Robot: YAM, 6 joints.
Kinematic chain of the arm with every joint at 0, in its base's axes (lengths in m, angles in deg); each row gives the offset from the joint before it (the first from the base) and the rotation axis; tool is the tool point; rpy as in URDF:
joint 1: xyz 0 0 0.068 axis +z
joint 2: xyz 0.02 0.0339 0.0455 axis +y
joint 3: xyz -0.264 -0.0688 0 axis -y
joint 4: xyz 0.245 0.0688 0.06 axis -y
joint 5: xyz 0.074 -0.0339 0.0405 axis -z
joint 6: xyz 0.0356 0 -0.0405 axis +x
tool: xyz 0 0 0 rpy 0 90 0
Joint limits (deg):
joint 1: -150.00..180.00
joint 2: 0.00..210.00
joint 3: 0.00..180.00
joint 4: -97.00..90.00
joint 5: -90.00..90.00
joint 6: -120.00..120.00
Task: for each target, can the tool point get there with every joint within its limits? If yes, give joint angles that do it. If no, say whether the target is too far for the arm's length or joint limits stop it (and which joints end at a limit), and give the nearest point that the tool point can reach.
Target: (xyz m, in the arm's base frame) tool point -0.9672 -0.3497 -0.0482
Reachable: no: too far | nearest point -0.5568 -0.3051 0.0133 | short by 0.417 m
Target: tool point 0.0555 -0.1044 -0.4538
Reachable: no: joint limits stop it (at a limit: joint 2) | nearest point 0.0680 -0.1279 -0.3651 | short by 0.093 m
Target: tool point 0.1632 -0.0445 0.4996
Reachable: yes | joints -23.23 58.33 60.85 61.57 -41.19 -71.67
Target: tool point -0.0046 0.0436 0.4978
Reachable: yes | joints -112.57 19.04 60.10 22.51 36.09 76.32
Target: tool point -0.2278 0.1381 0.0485
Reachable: yes | joints 142.16 111.67 30.75 23.20 -59.38 40.47
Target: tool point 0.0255 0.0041 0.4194
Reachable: yes | joints 81.88 20.91 33.59 72.50 43.80 100.62
